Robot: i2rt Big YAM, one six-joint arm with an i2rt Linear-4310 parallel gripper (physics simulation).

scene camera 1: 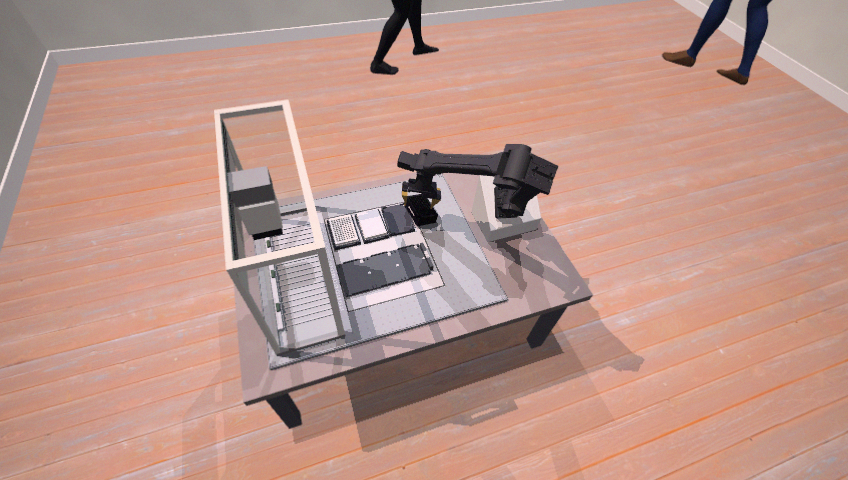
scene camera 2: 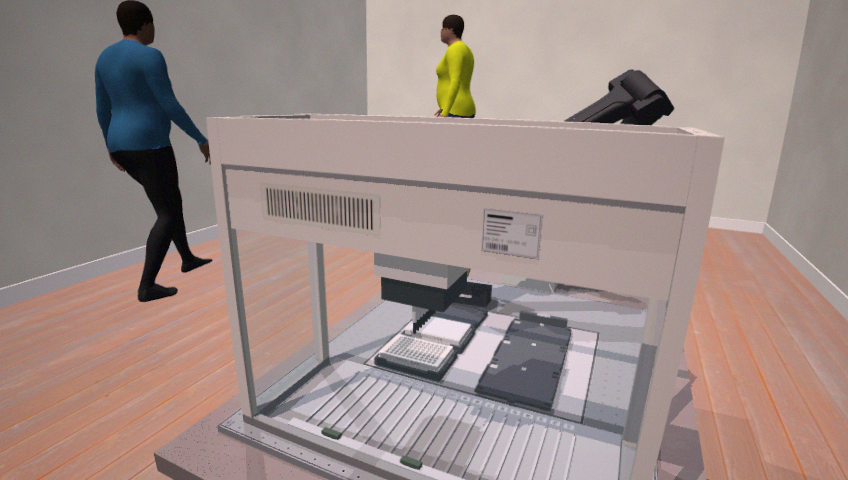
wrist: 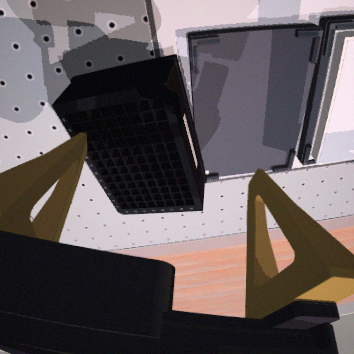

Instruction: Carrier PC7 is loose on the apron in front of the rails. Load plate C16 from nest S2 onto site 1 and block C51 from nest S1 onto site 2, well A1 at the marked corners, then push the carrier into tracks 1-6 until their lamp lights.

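Places are measured from the arm's base along level axes (x ahead, y right, z down), in millimetres.
Where they show: gripper, between the fingertips: [scene camera 1: 418, 206] [scene camera 2: 477, 273] [wrist: 172, 158]; arm's base, origin of its link: [scene camera 1: 505, 201].
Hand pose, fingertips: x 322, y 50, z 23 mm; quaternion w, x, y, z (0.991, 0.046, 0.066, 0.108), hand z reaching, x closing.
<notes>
Things, the pixels of their top centre, and the offset from my fingertips.
- Black deep-well block C51, centre of its top: [wrist: 141, 170] [scene camera 2: 465, 282] [scene camera 1: 421, 204] dx -22, dy +42, dz +39 mm
- empty dark nest, centre of its top: [wrist: 252, 118] [scene camera 2: 453, 311] [scene camera 1: 397, 217] dx +73, dy +25, dz +78 mm
- flat white plate, centre of its top: [scene camera 2: 438, 326] [scene camera 1: 371, 222] dx +177, dy +8, dz +70 mm
- dark carrier PC7, centre of its top: [scene camera 2: 530, 346] [scene camera 1: 384, 265] dx +157, dy -196, dz +66 mm
Black deep-well block C51 [scene camera 1: 424, 215] [wrist: 140, 140] lies skewed on the perforated deck, just beside an empty dark nest [scene camera 1: 396, 219] [wrist: 246, 98]. My gripper [scene camera 1: 421, 201] [wrist: 172, 158] is open and hovers over the block, one yellow finger on each side, touching nothing. A flat white plate [scene camera 1: 371, 224] [scene camera 2: 444, 330] [wrist: 341, 88] sits in the middle nest. A white well plate [scene camera 1: 343, 230] [scene camera 2: 414, 351] sits in the nest beyond it. The dark carrier PC7 [scene camera 1: 385, 269] [scene camera 2: 525, 364] lies on the pale apron in front of the rails [scene camera 1: 301, 298] [scene camera 2: 444, 424].
A cream enclosure frame [scene camera 1: 303, 172] [scene camera 2: 451, 149] stands over the rails, with a grey pipetting head [scene camera 1: 254, 200] [scene camera 2: 420, 280] inside. The arm's pedestal [scene camera 1: 513, 224] is at the table's right. People walk on the floor, in blue [scene camera 2: 140, 149] and in yellow [scene camera 2: 455, 71].
</notes>
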